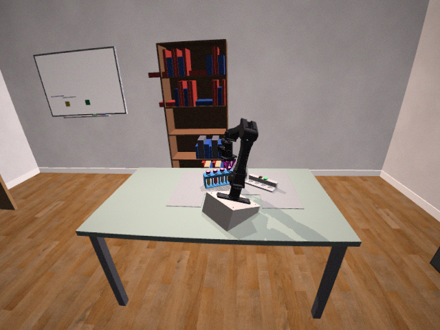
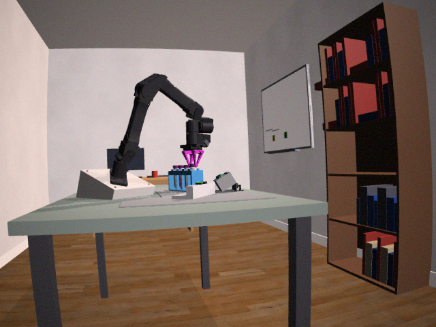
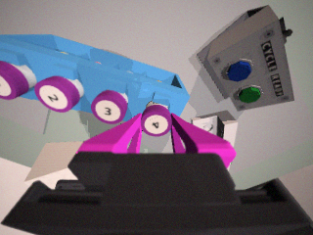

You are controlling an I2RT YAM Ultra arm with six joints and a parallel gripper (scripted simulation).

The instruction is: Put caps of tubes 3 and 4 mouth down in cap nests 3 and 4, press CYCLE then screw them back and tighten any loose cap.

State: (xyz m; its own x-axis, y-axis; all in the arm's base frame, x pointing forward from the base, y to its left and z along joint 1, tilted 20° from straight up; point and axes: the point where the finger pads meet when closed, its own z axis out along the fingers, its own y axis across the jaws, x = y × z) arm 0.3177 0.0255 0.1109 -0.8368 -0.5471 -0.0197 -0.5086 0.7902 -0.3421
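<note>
Right now my hand is right at the purple cap. Also, from my hand: grey key desk 10 cm ahead, 9 cm to the right, 7 cm below; then blue cycle key 9 cm ahead, 7 cm to the right, 5 cm below; then green ready key 11 cm to the right, 8 cm ahead, 5 cm below.
</note>
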